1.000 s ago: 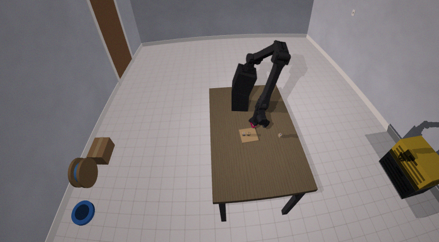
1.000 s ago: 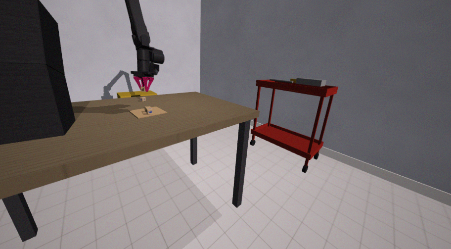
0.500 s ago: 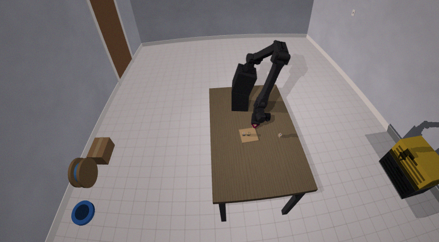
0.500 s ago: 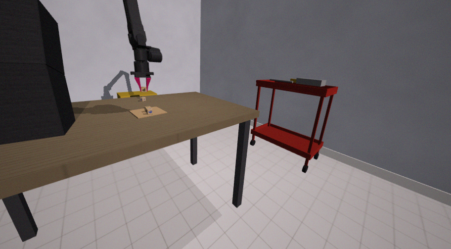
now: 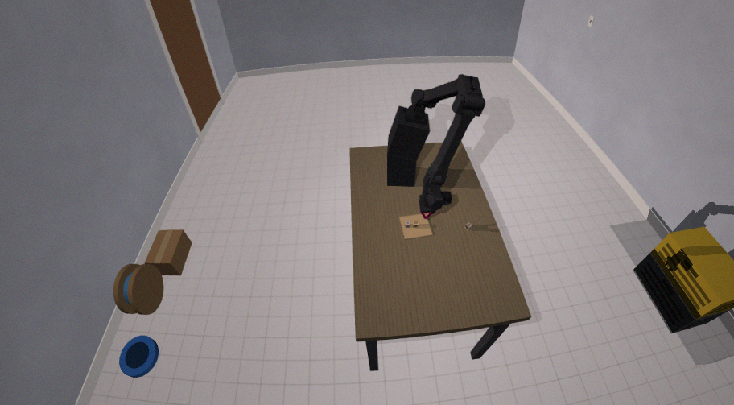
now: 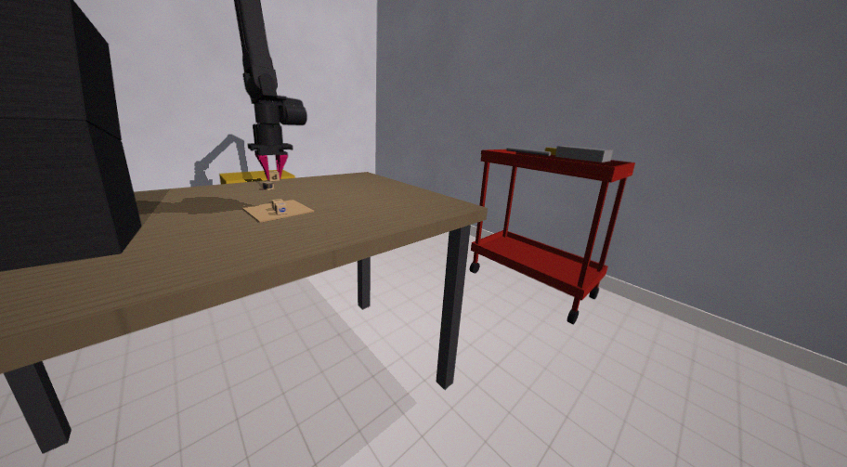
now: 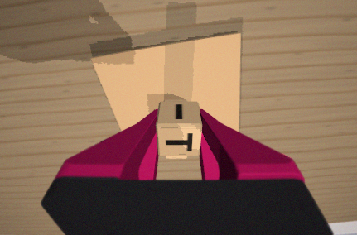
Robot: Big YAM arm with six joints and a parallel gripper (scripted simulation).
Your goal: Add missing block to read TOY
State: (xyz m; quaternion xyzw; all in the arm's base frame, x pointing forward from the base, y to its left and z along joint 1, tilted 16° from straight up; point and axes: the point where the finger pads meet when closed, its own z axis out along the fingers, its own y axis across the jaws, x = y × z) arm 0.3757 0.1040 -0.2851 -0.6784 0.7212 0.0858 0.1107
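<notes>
Now: hand 1 cm past the tan mat, 4 cm to the left of it and 9 cm above it. Round my hand: light wooden block: right at my hand.
</notes>
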